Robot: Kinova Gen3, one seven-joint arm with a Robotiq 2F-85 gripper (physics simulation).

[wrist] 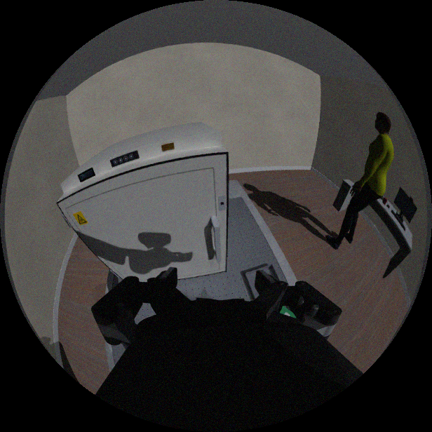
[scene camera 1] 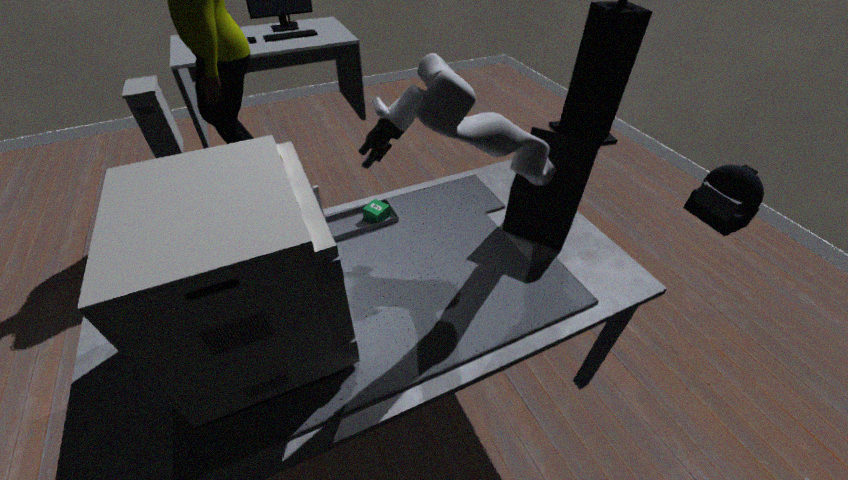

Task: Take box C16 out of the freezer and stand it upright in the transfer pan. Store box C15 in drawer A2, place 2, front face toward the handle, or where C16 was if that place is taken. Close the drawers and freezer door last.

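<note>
The freezer [scene camera 1: 196, 208] [wrist: 192, 137] stands on the table with its front door [wrist: 150, 210] shut. The door handle [wrist: 216, 240] is upright near the door's right edge in the wrist view. The drawers and box C15 do not show. A green box [scene camera 1: 376, 210] [wrist: 287, 311] sits in the near end of the transfer pan [scene camera 1: 349, 224] [wrist: 246, 285]. A white label faces up on it, too blurred to read. In the wrist view a finger partly hides the box. My gripper [scene camera 1: 365, 157] [wrist: 216, 278] is open and empty, high above the pan and in front of the door, apart from both.
The table [scene camera 1: 618, 255] carries a grey speckled mat [scene camera 1: 434, 220] and the dark robot column [scene camera 1: 538, 202]. A person in a yellow top [scene camera 1: 229, 35] [wrist: 381, 160] stands beyond the freezer, near a desk [scene camera 1: 327, 35] [wrist: 395, 225] and a pale pedestal [scene camera 1: 142, 92] [wrist: 344, 195]. A dark helmet-like object [scene camera 1: 728, 196] shows at right.
</note>
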